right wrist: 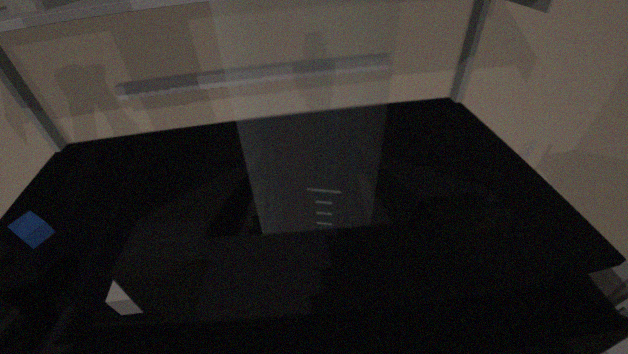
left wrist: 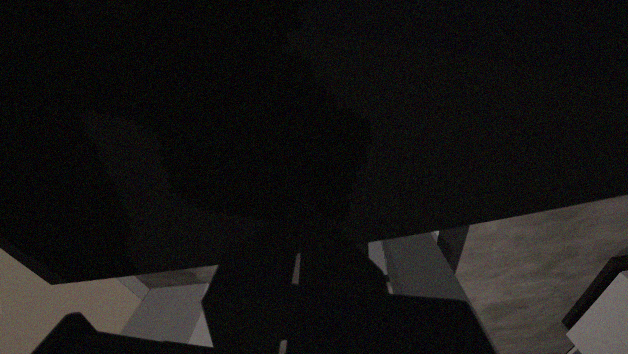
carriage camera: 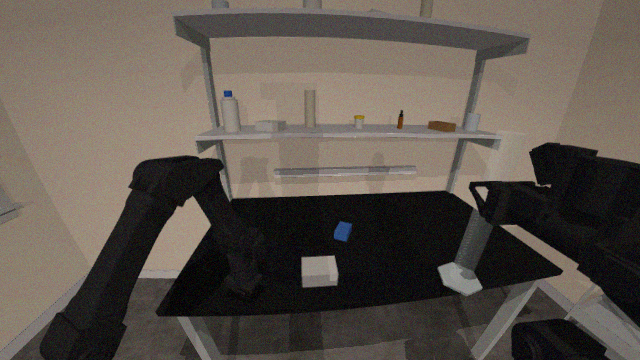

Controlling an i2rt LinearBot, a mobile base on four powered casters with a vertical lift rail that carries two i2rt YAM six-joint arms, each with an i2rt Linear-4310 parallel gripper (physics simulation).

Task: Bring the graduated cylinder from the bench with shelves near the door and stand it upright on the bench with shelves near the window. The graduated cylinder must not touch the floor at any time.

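Frame: origin at the left arm's base, x right, y ahead, z up, level; millimetres.
Seen in the pictures: left gripper, fingertip midpoint: (right wrist: 27, 341) (left wrist: 305, 204) (carriage camera: 248, 298); right gripper, fingertip midpoint: (right wrist: 310, 156) (carriage camera: 479, 184).
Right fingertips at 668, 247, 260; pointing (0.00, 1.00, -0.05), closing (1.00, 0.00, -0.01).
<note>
A point is followed by its place in that frame, as x, y, z.
A clear graduated cylinder (carriage camera: 472, 245) @[651, 194, 149] (right wrist: 312, 165) @[667, 192, 301] with a pale hexagonal base leans slightly at the right in the carriage view, its base down over the front right part of the black bench top (carriage camera: 395, 215) @[766, 821, -187] (right wrist: 425, 130) @[1073, 913, -187]. I cannot tell whether the base touches the bench. My right gripper (carriage camera: 483, 202) is shut on the cylinder's upper part; its fingers are very dark in the right wrist view. My left gripper (carriage camera: 245, 290) @[108, 323, -187] (left wrist: 305, 204) @[108, 323, -187] is shut and empty, low over the bench's front left part. Neither a door nor a window can be made out.
A white box (carriage camera: 319, 271) @[343, 390, -129] (right wrist: 122, 300) @[315, 373, -130] and a blue block (carriage camera: 343, 231) (right wrist: 31, 229) lie on the bench. The middle shelf (carriage camera: 340, 134) @[433, 763, 264] above holds a white bottle (carriage camera: 230, 114) @[-49, 796, 349], a brown block (carriage camera: 441, 126) @[960, 888, 294] and other small items. An upper shelf (carriage camera: 350, 26) @[472, 885, 708] hangs over it.
</note>
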